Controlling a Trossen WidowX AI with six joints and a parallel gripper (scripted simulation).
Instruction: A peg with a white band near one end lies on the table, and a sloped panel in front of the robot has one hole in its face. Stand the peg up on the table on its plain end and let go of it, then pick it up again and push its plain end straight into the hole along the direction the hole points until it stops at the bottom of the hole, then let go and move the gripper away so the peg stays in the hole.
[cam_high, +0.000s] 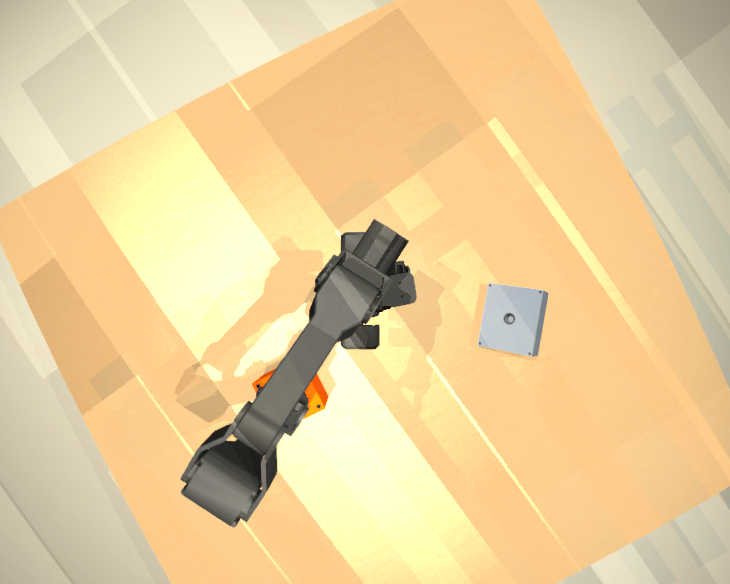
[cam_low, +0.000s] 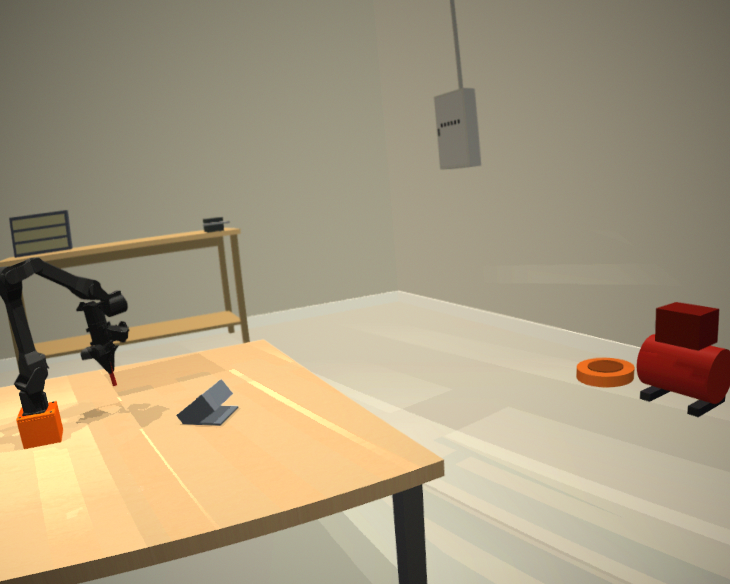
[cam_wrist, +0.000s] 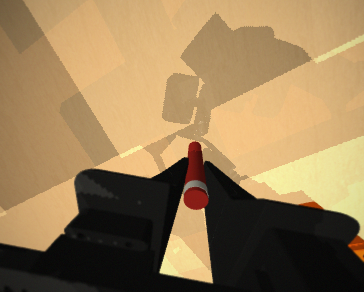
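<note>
The grey sloped panel is 26 cm ahead of my gripper tip, 16 cm to the right of it and 9 cm below it. From my gripper tip the other things lie so: red peg 2 cm above.
</note>
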